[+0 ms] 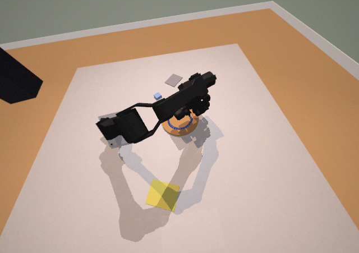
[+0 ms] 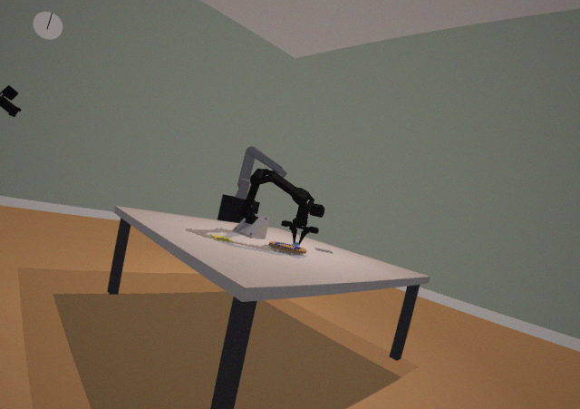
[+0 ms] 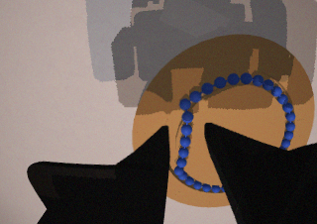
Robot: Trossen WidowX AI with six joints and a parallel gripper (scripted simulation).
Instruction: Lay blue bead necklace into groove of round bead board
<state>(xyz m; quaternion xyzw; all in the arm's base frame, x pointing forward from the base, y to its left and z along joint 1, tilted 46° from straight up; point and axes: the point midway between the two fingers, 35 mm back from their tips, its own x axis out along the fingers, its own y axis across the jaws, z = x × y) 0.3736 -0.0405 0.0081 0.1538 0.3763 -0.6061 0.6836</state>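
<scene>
Now: the round bead board 60 mm behind my gripper tip, 30 mm below it and 20 mm to the left of it. Also, from my gripper tip: yellow square patch 310 mm to the right, 220 mm behind, 40 mm below; flat grey tile 320 mm to the left, 40 mm below, 20 mm behind; light blue cube 210 mm to the left, 150 mm behind, 30 mm below.
</scene>
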